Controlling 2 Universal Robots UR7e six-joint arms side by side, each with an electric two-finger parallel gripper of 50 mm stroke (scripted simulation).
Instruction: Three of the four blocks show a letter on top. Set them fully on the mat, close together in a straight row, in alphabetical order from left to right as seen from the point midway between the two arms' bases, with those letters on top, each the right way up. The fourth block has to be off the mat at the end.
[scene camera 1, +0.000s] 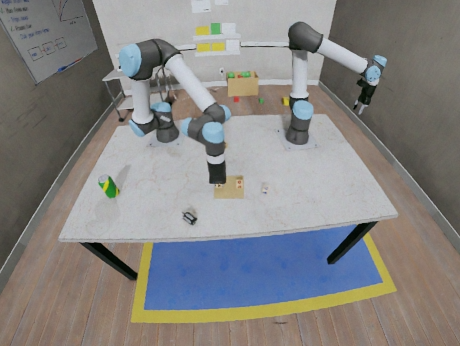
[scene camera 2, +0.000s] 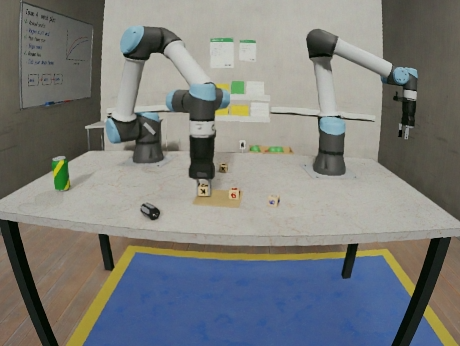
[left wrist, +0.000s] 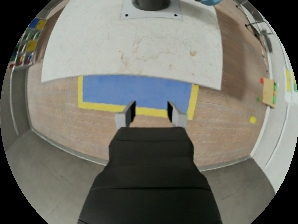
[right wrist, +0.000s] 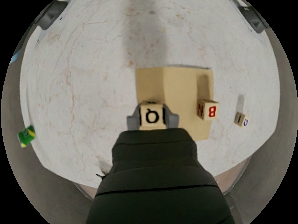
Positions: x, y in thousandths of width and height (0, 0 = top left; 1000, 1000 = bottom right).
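A tan mat (right wrist: 602, 395) is present; in the left wrist view the mat is out of frame. Also present: the right gripper (right wrist: 508, 493) (scene camera 2: 442, 562) and the left gripper (left wrist: 508, 480).
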